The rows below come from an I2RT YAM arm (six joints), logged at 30 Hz.
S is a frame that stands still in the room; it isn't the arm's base.
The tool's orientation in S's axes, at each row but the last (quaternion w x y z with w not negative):
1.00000 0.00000 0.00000 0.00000
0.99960 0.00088 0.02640 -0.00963
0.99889 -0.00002 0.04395 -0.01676
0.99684 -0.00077 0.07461 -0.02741
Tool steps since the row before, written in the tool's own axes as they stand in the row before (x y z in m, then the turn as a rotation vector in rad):
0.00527 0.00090 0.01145 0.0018 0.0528 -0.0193
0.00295 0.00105 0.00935 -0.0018 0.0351 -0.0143
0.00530 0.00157 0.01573 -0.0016 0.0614 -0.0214
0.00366 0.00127 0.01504 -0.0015 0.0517 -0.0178
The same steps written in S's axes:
0.00527 0.00090 0.01145 0.0018 0.0528 -0.0193
0.00346 0.00097 0.00918 -0.0019 0.0352 -0.0141
0.00671 0.00137 0.01520 -0.0014 0.0614 -0.0213
0.00592 0.00103 0.01432 -0.0013 0.0517 -0.0177

